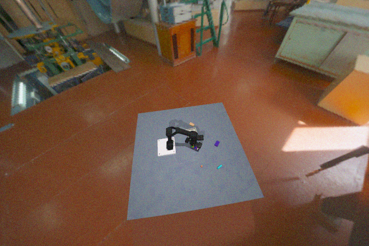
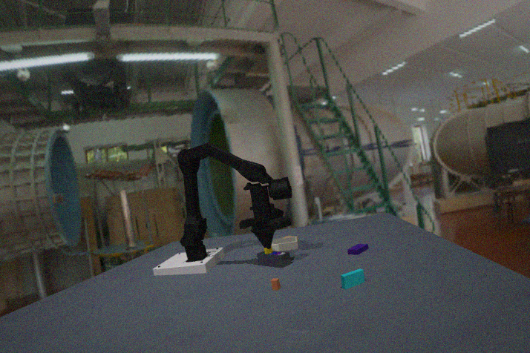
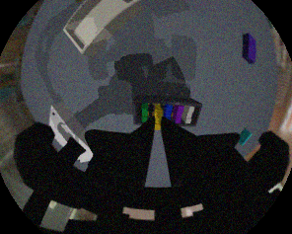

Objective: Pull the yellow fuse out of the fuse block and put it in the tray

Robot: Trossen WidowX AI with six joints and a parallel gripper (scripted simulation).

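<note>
Right now the blue fuse is 20 mm ahead of my gripper tip, 10 mm to the right of it and 30 mm below it. Also, from my gripper tip: yellow fuse (10 mm below); cream tray (20 mm ahead, 210 mm to the left, 50 mm below); green fuse (10 mm behind, 10 mm to the left, 30 mm below).
</note>
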